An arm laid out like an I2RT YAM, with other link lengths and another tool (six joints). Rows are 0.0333 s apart.
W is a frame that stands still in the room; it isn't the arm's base.
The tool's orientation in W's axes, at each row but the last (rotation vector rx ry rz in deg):
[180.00, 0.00, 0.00]
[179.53, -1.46, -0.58]
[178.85, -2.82, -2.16]
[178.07, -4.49, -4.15]
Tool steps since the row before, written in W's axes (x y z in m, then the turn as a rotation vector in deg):
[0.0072, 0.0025, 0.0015, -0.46, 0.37, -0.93]
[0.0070, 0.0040, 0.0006, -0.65, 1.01, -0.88]
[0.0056, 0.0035, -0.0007, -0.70, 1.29, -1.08]
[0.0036, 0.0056, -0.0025, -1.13, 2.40, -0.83]
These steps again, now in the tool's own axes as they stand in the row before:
[0.0072, -0.0025, -0.0015, -0.46, -0.37, 0.93]
[0.0069, -0.0041, -0.0007, -0.66, -1.01, 0.88]
[0.0055, -0.0037, 0.0005, -0.71, -1.29, 1.07]
[0.0034, -0.0059, 0.0022, -1.21, -2.37, 0.81]

